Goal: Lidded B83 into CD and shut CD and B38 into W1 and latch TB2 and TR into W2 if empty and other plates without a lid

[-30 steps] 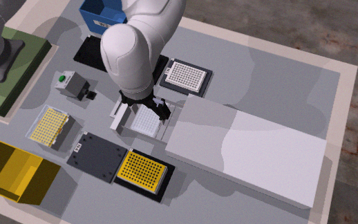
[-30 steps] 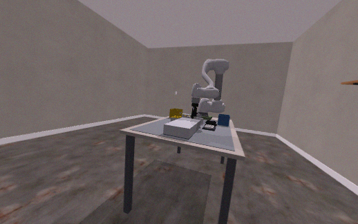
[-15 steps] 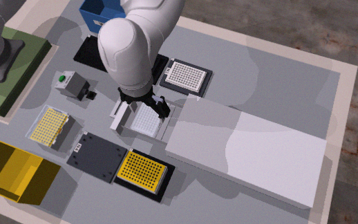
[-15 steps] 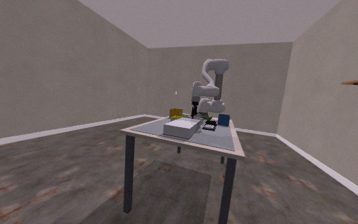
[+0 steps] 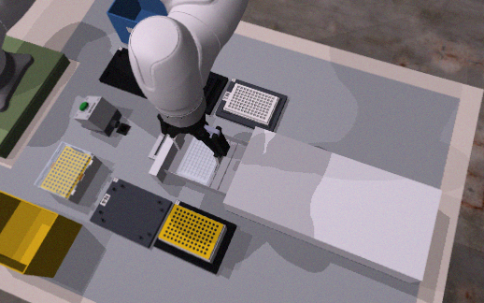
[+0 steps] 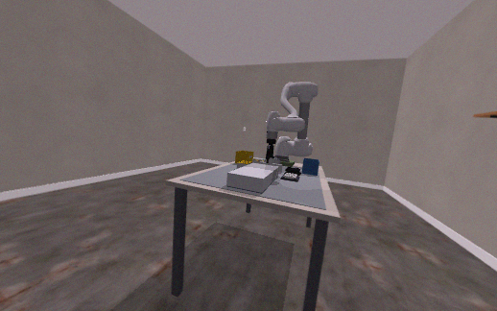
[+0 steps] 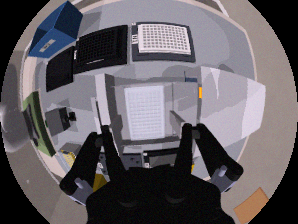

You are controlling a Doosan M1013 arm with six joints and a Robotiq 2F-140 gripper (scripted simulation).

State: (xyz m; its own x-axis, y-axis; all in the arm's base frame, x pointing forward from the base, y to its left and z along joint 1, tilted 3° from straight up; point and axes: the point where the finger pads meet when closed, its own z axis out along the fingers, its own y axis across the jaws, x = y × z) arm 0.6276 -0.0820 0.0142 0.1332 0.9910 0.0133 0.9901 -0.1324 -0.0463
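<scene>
Right now the flat grey lid is 50 mm below my hand. The rest, counted from my hand: cooler CD (170 mm ahead, 20 mm to the right, 40 mm below); clear assay plate (60 mm below); cooler drawer (30 mm ahead, 50 mm below).
</scene>
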